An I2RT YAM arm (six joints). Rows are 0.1 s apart.
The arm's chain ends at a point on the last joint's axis. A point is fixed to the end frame.
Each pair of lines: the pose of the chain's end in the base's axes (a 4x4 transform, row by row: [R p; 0 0 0 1], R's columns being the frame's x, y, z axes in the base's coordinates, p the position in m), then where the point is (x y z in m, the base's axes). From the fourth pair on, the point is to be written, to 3 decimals.
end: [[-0.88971 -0.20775 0.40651 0.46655], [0.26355 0.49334 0.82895 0.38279], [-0.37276 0.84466 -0.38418 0.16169], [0 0 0 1]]
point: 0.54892 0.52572 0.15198
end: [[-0.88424 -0.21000 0.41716 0.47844], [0.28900 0.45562 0.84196 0.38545], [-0.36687 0.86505 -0.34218 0.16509], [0 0 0 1]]
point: 0.56220 0.52789 0.16265
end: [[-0.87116 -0.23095 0.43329 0.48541], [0.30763 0.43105 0.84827 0.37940], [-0.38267 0.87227 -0.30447 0.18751], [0 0 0 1]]
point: 0.57031 0.52111 0.19178
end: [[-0.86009 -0.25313 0.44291 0.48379], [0.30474 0.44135 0.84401 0.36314], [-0.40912 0.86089 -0.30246 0.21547], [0 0 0 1]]
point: 0.569 0.505 0.220
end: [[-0.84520 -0.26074 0.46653 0.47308], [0.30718 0.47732 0.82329 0.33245], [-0.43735 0.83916 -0.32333 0.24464], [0 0 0 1]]
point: 0.561 0.472 0.246
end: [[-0.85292 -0.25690 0.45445 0.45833], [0.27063 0.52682 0.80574 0.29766], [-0.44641 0.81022 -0.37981 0.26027], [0 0 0 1]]
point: 0.545 0.438 0.252
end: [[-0.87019 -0.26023 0.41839 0.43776], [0.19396 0.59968 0.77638 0.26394], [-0.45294 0.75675 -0.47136 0.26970], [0 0 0 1]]
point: 0.519 0.406 0.245
